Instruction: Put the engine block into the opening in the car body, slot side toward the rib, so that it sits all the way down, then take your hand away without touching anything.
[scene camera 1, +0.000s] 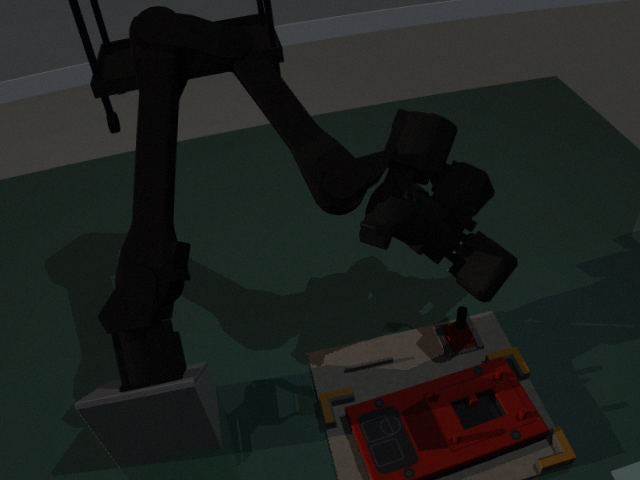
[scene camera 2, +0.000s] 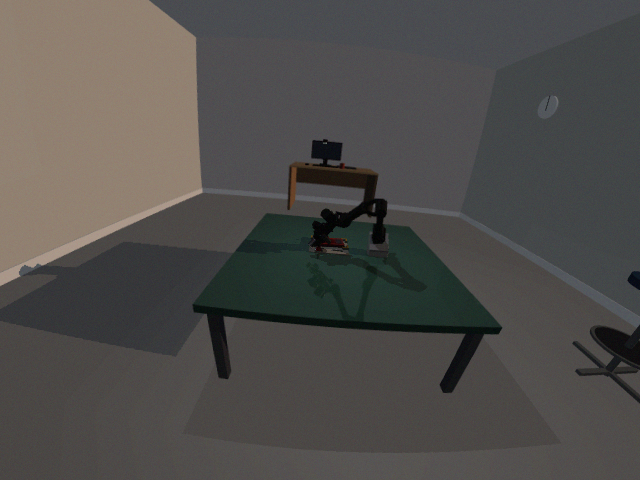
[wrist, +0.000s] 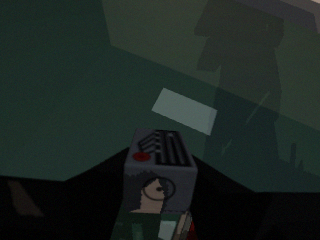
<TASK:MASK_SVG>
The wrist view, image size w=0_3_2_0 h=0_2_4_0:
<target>my gripper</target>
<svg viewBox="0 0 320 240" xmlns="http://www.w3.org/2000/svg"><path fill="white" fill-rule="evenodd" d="M191 154L198 168L196 184L189 208L198 237L197 240L320 240L320 192L255 192L237 181L231 180ZM130 147L65 181L0 175L0 240L110 240L123 200L123 166Z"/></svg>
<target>engine block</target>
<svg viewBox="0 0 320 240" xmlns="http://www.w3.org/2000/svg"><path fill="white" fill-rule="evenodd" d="M136 128L123 166L123 207L126 209L126 212L185 215L190 208L198 168L180 131Z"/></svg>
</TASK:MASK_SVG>
